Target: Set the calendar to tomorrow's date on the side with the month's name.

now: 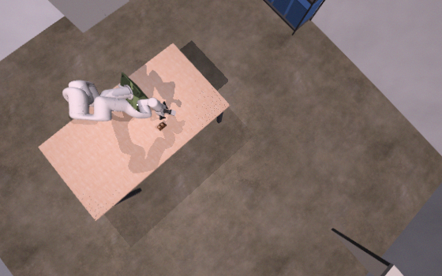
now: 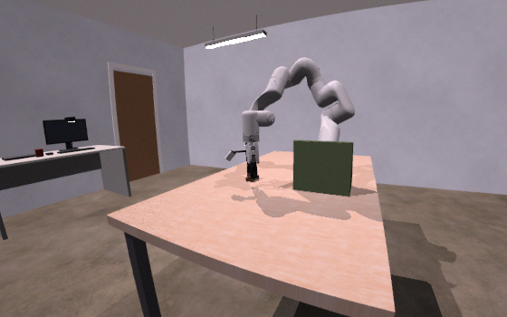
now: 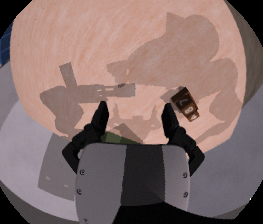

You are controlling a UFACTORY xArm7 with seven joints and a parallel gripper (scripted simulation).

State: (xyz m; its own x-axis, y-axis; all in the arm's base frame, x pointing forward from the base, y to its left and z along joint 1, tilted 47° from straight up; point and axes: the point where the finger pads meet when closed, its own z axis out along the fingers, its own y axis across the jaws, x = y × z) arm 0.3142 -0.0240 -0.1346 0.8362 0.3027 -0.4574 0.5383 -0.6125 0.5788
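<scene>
Now: hand 100 mm to the left of the calendar cube, 50 mm short of it and 40 mm above it. Round my hand: tray: 110 mm to the right, 60 mm below, 40 mm ahead; digit cube: 130 mm to the right, 40 mm below, 40 mm ahead.
</scene>
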